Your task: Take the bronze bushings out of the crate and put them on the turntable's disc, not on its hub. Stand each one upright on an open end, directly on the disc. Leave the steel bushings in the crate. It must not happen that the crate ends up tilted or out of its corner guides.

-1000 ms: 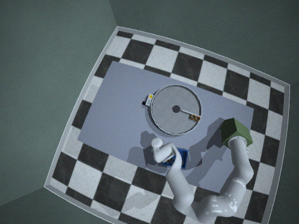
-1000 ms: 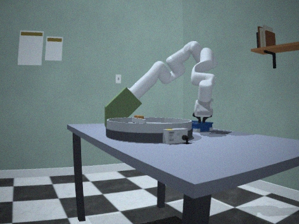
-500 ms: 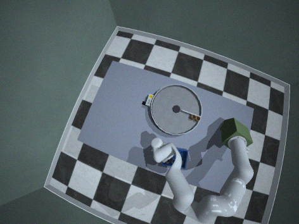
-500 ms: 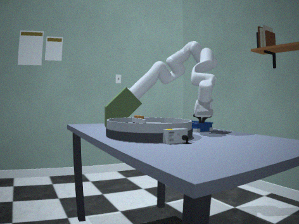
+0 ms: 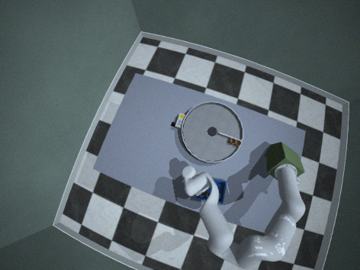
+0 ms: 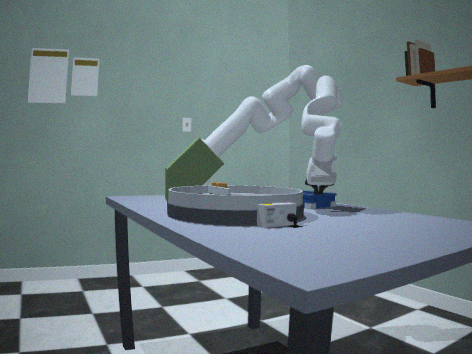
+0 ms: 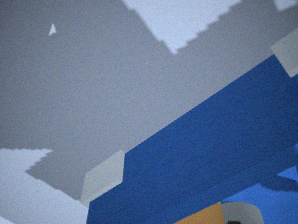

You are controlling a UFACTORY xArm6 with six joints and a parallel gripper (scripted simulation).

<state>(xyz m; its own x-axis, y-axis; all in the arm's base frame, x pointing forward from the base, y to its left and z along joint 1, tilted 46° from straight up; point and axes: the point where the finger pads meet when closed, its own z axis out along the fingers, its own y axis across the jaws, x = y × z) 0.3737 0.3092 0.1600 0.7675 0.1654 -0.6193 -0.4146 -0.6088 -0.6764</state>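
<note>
My gripper is now 40 mm past the blue crate, 30 mm to the left of it and 30 mm above it. From my hand the other things lie so: round turntable disc: 130 mm ahead, 380 mm to the right; turntable: 150 mm ahead, 380 mm to the right, 10 mm below.
</note>
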